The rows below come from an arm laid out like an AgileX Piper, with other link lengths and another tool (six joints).
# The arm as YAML. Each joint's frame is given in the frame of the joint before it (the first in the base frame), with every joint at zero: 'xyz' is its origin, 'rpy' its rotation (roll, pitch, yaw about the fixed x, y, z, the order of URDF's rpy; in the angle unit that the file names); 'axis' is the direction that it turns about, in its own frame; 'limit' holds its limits. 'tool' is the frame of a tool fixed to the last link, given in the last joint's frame.
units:
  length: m
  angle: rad
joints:
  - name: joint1
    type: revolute
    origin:
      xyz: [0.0, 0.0, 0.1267]
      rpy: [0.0, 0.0, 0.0]
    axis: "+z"
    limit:
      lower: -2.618
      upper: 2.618
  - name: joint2
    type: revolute
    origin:
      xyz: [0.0, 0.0, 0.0]
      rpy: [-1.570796, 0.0, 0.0]
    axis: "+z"
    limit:
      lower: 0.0
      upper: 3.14
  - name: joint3
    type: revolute
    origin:
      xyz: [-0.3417, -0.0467, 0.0]
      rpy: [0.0, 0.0, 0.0]
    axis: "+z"
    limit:
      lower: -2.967
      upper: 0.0
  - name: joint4
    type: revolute
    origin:
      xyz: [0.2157, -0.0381, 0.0]
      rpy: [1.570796, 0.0, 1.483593]
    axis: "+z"
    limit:
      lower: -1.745
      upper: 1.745
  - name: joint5
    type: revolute
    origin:
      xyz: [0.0, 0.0, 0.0]
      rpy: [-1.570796, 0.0, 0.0]
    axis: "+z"
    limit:
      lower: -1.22
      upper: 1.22
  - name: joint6
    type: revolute
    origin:
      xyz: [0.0, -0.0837, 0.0]
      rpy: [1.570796, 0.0, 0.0]
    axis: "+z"
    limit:
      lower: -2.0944
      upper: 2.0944
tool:
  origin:
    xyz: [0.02, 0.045, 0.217]
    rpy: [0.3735, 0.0, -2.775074]
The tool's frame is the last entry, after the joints.
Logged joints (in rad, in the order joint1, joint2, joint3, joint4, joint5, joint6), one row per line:
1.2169, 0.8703, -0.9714, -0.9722, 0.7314, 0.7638
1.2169, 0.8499, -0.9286, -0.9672, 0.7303, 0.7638
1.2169, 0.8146, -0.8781, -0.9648, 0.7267, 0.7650
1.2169, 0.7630, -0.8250, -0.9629, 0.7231, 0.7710
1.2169, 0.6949, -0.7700, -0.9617, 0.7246, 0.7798
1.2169, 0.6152, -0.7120, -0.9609, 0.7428, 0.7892
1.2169, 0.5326, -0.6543, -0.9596, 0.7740, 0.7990
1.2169, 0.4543, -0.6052, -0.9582, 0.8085, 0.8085
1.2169, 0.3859, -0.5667, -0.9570, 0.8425, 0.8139
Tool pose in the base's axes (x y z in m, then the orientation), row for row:
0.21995, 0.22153, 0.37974, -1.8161, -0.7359, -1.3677
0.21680, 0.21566, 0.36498, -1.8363, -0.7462, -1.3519
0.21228, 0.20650, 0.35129, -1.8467, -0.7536, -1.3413
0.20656, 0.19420, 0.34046, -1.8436, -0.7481, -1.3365
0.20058, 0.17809, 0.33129, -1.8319, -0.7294, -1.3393
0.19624, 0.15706, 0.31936, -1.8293, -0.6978, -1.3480
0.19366, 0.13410, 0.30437, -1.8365, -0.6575, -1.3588
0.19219, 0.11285, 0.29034, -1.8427, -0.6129, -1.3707
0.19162, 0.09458, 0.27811, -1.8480, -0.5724, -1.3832
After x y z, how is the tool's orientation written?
As a rotation vector, in radians.
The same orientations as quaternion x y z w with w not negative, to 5 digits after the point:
-0.70690, -0.28644, -0.53237, 0.36718
-0.71324, -0.28983, -0.52510, 0.36270
-0.71659, -0.29243, -0.52048, 0.36068
-0.71647, -0.29073, -0.51940, 0.36384
-0.71400, -0.28429, -0.52201, 0.36998
-0.71402, -0.27237, -0.52616, 0.37303
-0.71680, -0.25663, -0.53035, 0.37293
-0.71926, -0.23923, -0.53503, 0.37306
-0.72113, -0.22336, -0.53976, 0.37248

